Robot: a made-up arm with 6 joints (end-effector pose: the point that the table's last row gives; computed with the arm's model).
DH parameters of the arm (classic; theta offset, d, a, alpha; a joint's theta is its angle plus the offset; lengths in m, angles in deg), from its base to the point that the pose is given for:
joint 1: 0 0.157 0 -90
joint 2: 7.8 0 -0.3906 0
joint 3: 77.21 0 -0.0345 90
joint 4: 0 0.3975 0 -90
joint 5: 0 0 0 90
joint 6: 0 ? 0 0
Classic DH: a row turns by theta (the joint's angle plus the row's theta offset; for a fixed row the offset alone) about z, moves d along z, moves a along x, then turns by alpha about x.
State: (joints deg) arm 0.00 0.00 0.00 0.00 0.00 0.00
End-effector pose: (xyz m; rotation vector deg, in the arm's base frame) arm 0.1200 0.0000 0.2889 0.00 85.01 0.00
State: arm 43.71 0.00 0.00 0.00 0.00 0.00
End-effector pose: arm 0.0867 0.0829 0.2889 -32.30 80.53 35.24
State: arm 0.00 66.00 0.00 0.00 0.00 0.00
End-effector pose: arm 0.1693 0.0000 0.1011 0.00 151.01 0.00
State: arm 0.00 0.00 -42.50 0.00 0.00 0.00
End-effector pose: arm -0.0665 0.0000 0.6107 0.00 42.51 0.00
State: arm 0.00 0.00 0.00 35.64 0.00 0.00
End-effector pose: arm 0.1200 0.0000 0.2889 26.37 82.04 28.77
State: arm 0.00 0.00 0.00 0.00 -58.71 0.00
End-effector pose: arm 0.0567 0.0000 0.3815 0.00 26.30 0.00
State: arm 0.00 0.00 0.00 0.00 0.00 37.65
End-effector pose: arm 0.1200 0.0000 0.2889 27.85 81.69 30.39
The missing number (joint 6, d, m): 0.1144
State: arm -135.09 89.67 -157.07 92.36 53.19 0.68
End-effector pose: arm -0.0454 -0.1745 1.0001 34.80 42.84 -30.65
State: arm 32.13 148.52 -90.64 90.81 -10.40 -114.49
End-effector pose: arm 0.5976 0.3509 -0.0722 -62.70 127.66 -9.39
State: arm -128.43 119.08 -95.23 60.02 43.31 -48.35
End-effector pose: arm -0.3743 -0.5811 0.3096 107.12 67.21 -28.12
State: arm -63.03 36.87 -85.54 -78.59 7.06 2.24
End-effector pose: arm -0.0125 -0.0058 0.8620 2.95 49.53 -135.03
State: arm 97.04 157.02 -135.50 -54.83 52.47 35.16
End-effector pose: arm -0.0269 0.8227 0.1093 -89.38 91.21 -2.60
